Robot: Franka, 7 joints.
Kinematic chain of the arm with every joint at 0, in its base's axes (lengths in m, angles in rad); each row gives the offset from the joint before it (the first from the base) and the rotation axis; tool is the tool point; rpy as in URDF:
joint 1: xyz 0 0 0.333 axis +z
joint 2: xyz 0 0 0 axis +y
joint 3: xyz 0 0 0.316 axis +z
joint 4: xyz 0.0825 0 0 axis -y
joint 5: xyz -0.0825 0 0.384 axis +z
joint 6: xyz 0 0 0 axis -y
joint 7: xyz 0.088 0 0 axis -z
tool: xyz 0 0 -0.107 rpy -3.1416 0 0
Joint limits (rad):
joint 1: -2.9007..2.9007
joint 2: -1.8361..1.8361
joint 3: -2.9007..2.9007
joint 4: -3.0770..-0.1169
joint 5: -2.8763..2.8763
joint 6: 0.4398..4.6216
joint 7: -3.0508..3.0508
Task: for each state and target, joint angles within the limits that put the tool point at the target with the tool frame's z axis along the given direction. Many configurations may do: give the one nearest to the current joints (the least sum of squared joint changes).
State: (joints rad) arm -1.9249 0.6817 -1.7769 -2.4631 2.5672 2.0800 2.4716
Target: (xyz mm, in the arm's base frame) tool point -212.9 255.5 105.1 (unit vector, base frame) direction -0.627 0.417 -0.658
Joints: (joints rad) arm -2.4733 0.9857 -1.0792 -2.7813 2.8388 2.0863 2.4716
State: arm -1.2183 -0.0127 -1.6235 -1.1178 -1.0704 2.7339 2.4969
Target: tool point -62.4 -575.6 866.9 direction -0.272 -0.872 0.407
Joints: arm -0.8589 0.5339 -1.6453 -1.0743 -1.0201 3.4583 2.4969
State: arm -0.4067 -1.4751 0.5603 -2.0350 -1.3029 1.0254 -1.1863
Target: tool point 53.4 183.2 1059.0 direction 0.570 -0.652 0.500
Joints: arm -0.0734 -0.7812 0.4326 -1.3709 -1.3818 2.0230 -1.1863
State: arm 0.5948 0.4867 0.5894 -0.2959 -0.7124 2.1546 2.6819
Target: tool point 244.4 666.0 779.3 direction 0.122 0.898 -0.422
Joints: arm 0.7520 0.6318 0.9207 -0.7981 -0.4614 2.3922 2.6819
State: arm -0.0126 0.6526 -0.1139 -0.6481 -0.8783 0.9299 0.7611
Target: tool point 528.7 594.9 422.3 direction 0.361 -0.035 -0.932
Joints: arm 0.6710 0.9276 0.4572 -0.7836 -0.6996 1.8182 0.7611
